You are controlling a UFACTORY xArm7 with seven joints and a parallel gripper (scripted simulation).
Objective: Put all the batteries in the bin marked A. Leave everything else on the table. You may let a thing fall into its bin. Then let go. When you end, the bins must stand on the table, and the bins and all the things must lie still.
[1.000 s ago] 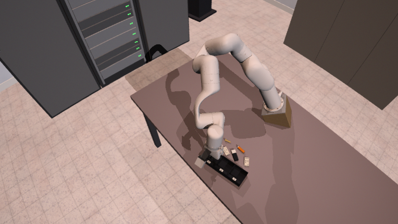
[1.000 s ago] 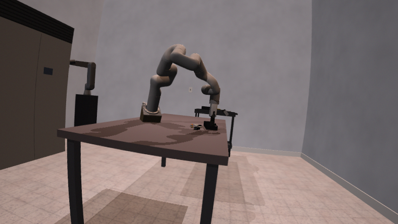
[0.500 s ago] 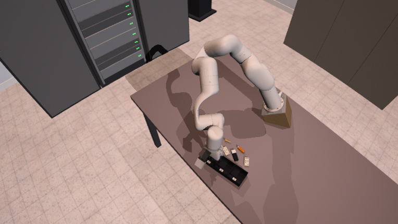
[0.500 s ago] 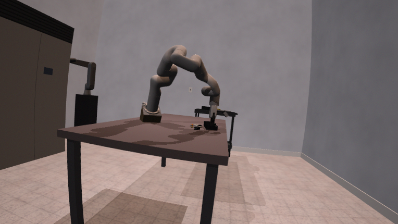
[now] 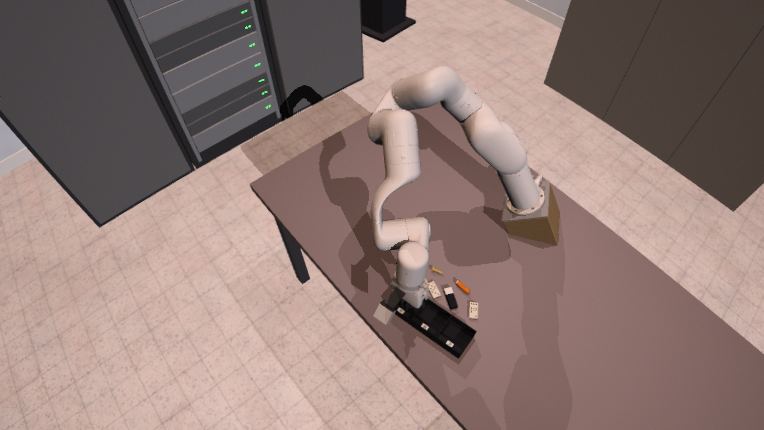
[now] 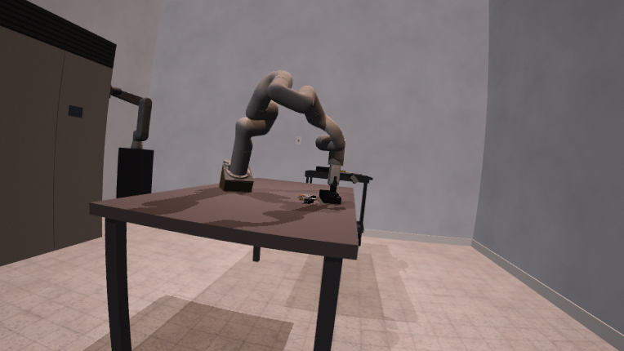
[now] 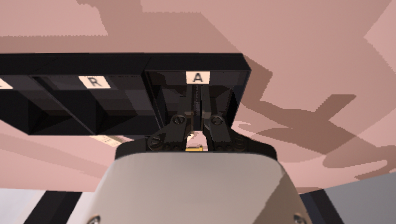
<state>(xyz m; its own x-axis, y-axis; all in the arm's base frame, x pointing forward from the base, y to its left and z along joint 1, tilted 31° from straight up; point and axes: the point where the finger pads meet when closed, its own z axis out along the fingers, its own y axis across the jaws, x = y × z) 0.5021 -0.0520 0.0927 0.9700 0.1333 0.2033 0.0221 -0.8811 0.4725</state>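
Right now the black bin row is 1 cm behind my hand, 8 cm to the left of it and 2 cm below it. Also, from my hand: black 9V battery 12 cm behind, 9 cm to the right, 3 cm below; then black-and-white stick 11 cm behind, 8 cm to the left, 3 cm below; then brass bolt 15 cm behind, 1 cm to the right, 3 cm below.
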